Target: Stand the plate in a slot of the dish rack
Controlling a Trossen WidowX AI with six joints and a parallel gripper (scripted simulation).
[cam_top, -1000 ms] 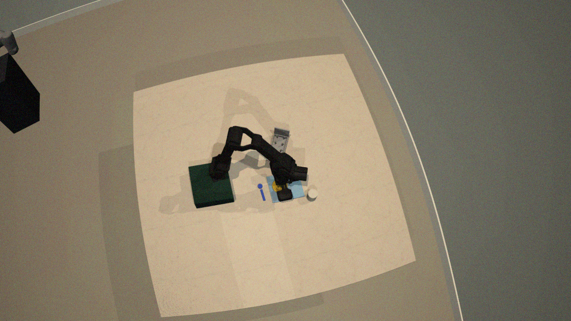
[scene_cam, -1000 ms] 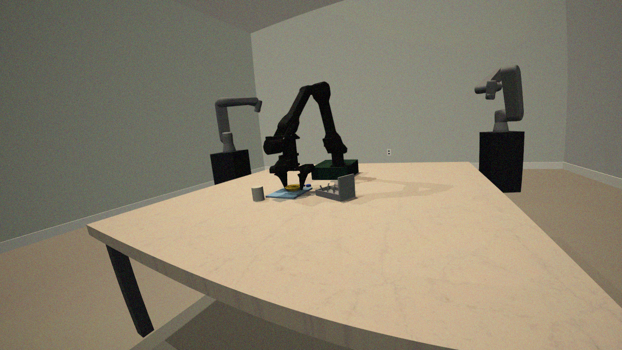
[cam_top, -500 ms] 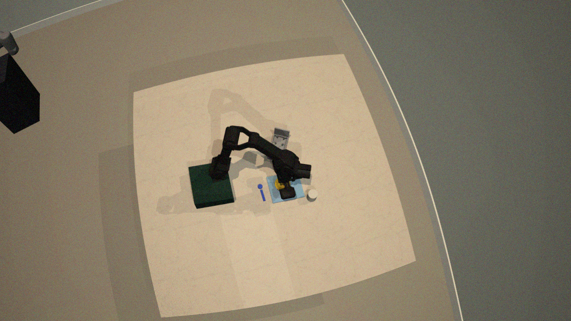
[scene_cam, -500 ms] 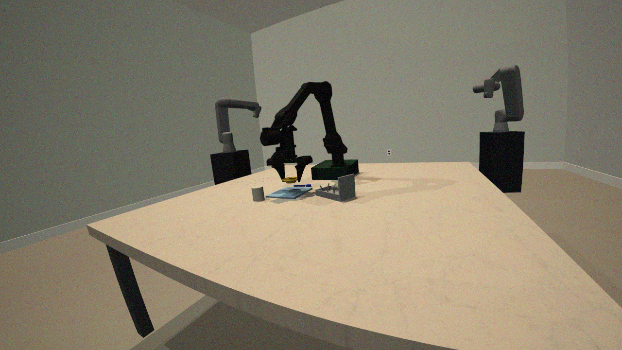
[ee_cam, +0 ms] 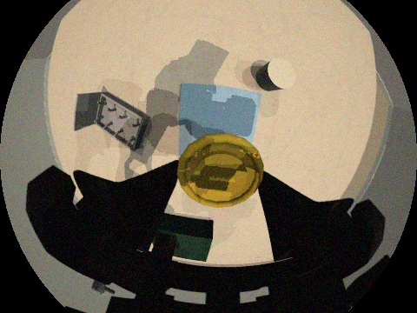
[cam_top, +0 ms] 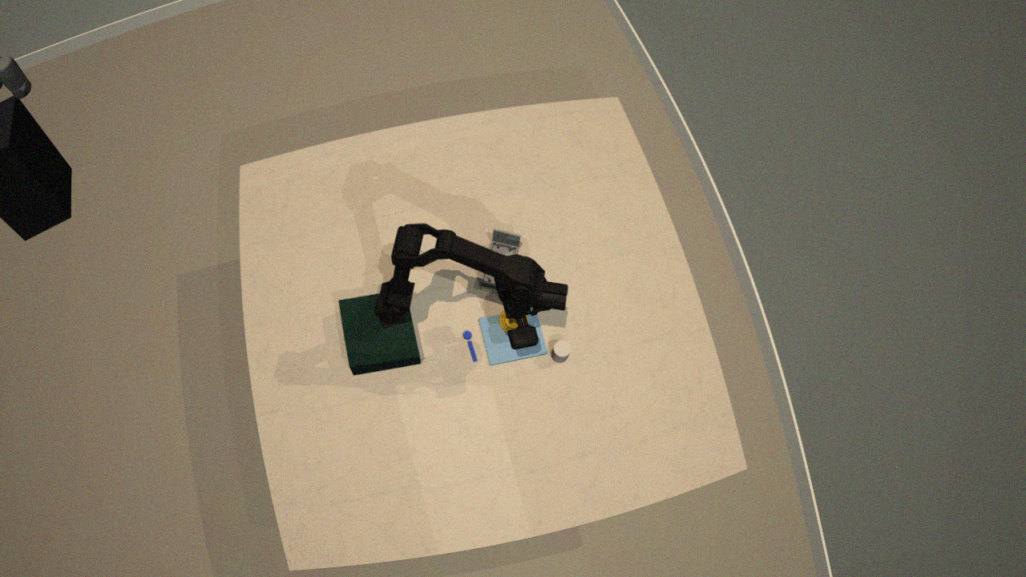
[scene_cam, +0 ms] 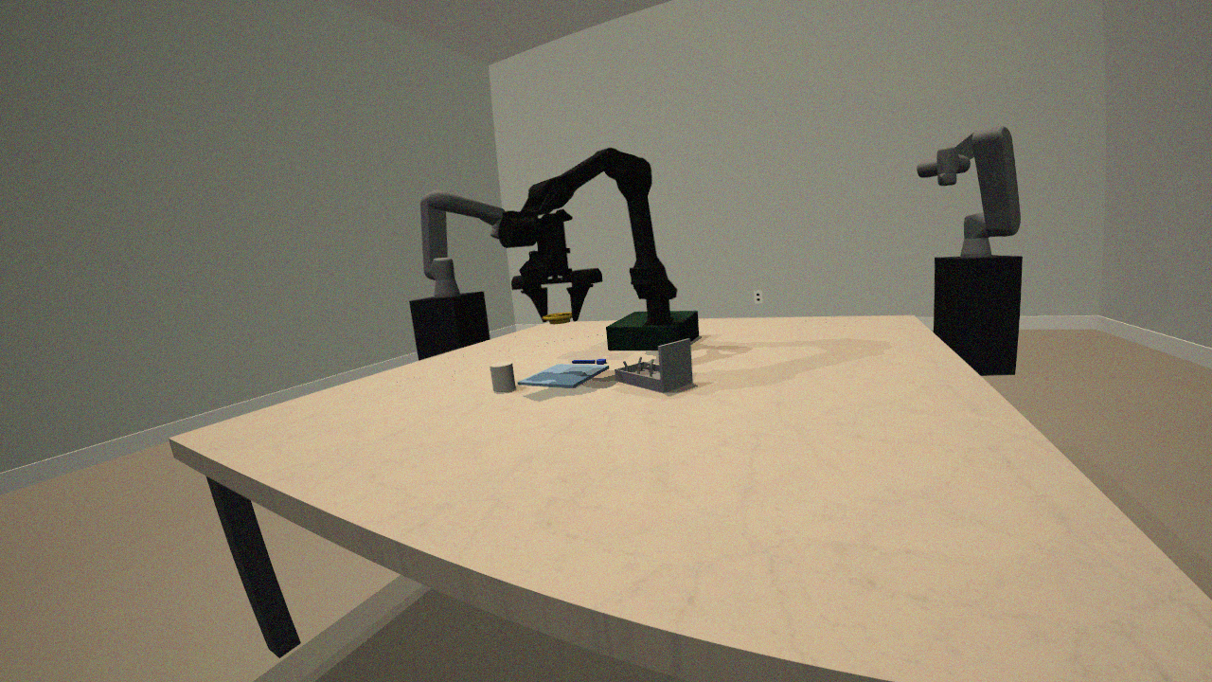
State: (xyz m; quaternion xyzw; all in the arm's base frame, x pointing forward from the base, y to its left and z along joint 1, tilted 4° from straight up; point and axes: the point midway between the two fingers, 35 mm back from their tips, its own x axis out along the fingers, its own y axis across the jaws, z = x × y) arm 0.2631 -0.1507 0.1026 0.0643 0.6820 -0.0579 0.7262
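The grey dish rack is 6 cm ahead of my gripper tip, 20 cm to the left of it and 9 cm below it. Also, from my gripper tip: light blue mat: 1 cm ahead, 11 cm below; blue spoon: 10 cm behind, 2 cm to the left, 11 cm below; yellow plate: 1 cm above.
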